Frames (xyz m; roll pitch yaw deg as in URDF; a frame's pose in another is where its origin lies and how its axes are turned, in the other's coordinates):
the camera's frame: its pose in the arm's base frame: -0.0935 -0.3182 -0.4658 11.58 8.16 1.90
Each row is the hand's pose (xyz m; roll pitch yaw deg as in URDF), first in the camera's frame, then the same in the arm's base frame.
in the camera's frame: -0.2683 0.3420 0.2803 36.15 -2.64 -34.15
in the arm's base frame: -0.3195 -0.0468 -0.0879 41.10 10.61 -32.73
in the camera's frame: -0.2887 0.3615 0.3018 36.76 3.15 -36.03
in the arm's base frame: -0.3366 -0.0325 -0.0603 41.38 16.54 -34.16
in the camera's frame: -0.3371 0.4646 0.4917 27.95 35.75 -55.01
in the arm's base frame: -0.3573 0.0297 0.1512 27.74 49.88 -54.08
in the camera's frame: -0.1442 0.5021 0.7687 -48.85 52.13 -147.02
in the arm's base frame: -0.1262 0.0185 0.3999 -70.85 49.36 -163.07
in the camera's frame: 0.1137 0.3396 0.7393 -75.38 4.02 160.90
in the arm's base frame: 0.1253 -0.1266 0.3025 -83.57 -7.51 162.22
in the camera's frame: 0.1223 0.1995 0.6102 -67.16 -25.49 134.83
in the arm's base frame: 0.1156 -0.2383 0.1482 -70.08 -39.41 137.48
